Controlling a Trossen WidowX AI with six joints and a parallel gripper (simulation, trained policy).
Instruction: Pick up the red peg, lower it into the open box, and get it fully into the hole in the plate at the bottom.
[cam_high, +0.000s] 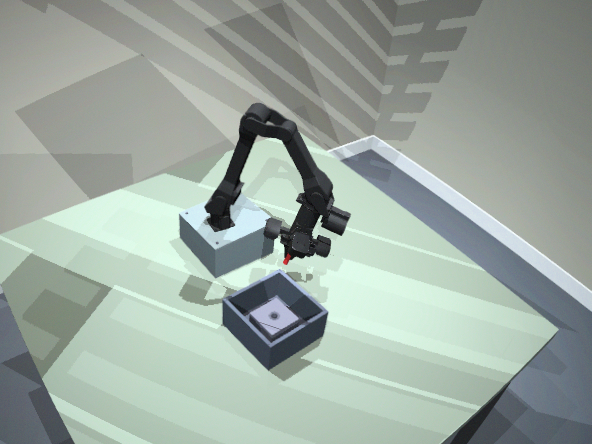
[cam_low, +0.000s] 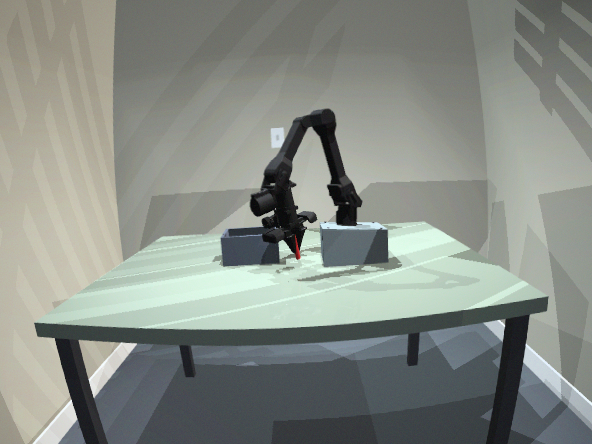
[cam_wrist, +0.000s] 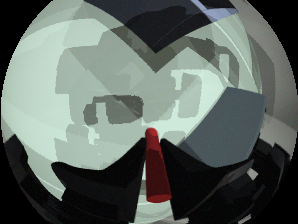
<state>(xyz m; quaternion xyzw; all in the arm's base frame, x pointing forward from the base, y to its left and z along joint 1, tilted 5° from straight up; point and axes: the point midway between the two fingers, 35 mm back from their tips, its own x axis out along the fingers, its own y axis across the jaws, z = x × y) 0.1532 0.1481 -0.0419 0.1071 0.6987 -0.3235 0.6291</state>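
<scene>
The light plate is 18 cm ahead of my gripper tip, 14 cm to the right of it and 1 cm below it. Round my gripper tip: grey box (18 cm ahead, 14 cm to the right, 2 cm below); then red peg (2 cm above, 1 cm to the left).
</scene>
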